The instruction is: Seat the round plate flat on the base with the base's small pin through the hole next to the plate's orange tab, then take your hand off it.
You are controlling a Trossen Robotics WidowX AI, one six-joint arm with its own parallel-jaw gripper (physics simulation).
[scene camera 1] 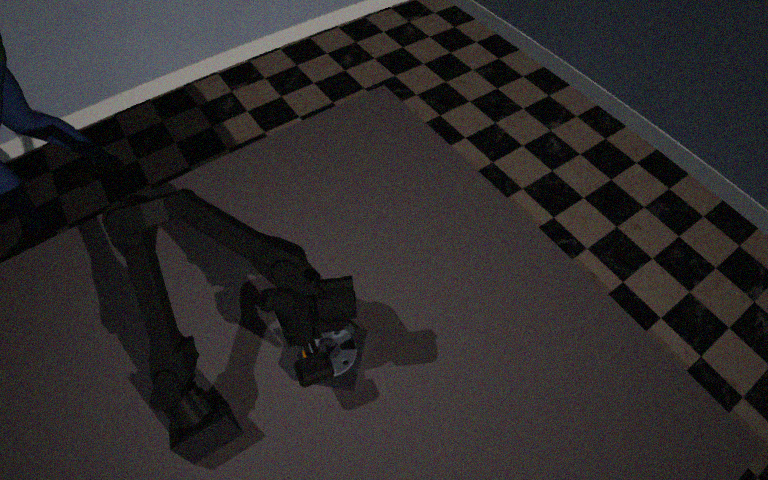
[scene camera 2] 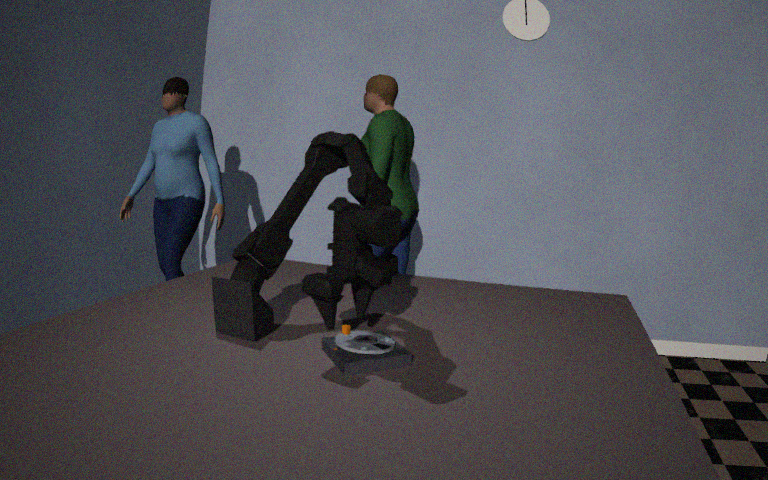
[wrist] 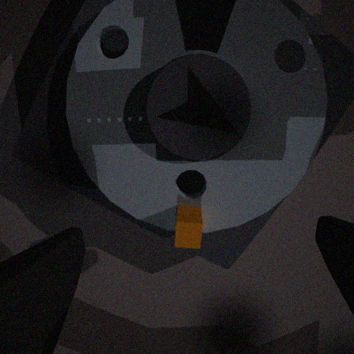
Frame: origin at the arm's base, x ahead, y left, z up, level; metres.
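Seen in the pictures: gripper, fingertip midpoint: (scene camera 1: 307, 353) (scene camera 2: 346, 324); arm's base, origin of the base link: (scene camera 1: 195, 421) (scene camera 2: 240, 292).
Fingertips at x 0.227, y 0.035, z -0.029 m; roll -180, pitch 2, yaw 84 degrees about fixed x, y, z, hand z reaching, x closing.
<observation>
Pixels of each thing's top centre, then the offset from my fingertips to it. Level surfaces: height alone.
- round pale plate, middle of its top: (scene camera 2: 365, 331) (scene camera 1: 328, 346) dx +0.043, dy -0.005, dz -0.004 m
- dark square base, middle of its top: (scene camera 2: 365, 338) (scene camera 1: 329, 349) dx +0.043, dy -0.006, dz -0.018 m
- table, its level: dz -0.057 m
The round pale plate (scene camera 1: 339, 355) (scene camera 2: 362, 349) (wrist: 235, 192) lies over the dark square base (scene camera 2: 368, 363) (wrist: 222, 250). It looks about level in scene camera 2, but I cannot tell whether it is fully down. Its upright orange tab (scene camera 1: 304, 354) (scene camera 2: 346, 328) (wrist: 189, 234) is at the rim nearest the gripper in the wrist view. The hole (wrist: 191, 183) beside the tab looks dark, and I cannot make out the pin in it. My gripper (scene camera 1: 305, 355) (scene camera 2: 347, 324) (wrist: 202, 234) is open and empty, its fingers on either side of the tab, wide apart from it.
The arm's mounting block (scene camera 1: 205, 433) (scene camera 2: 233, 308) stands on the table (scene camera 1: 509, 367) (scene camera 2: 226, 407) to the left of the base. A person in light blue (scene camera 2: 176, 152) and a person in green (scene camera 2: 398, 152) stand beyond the table. The arm's shadows fall around the base.
</observation>
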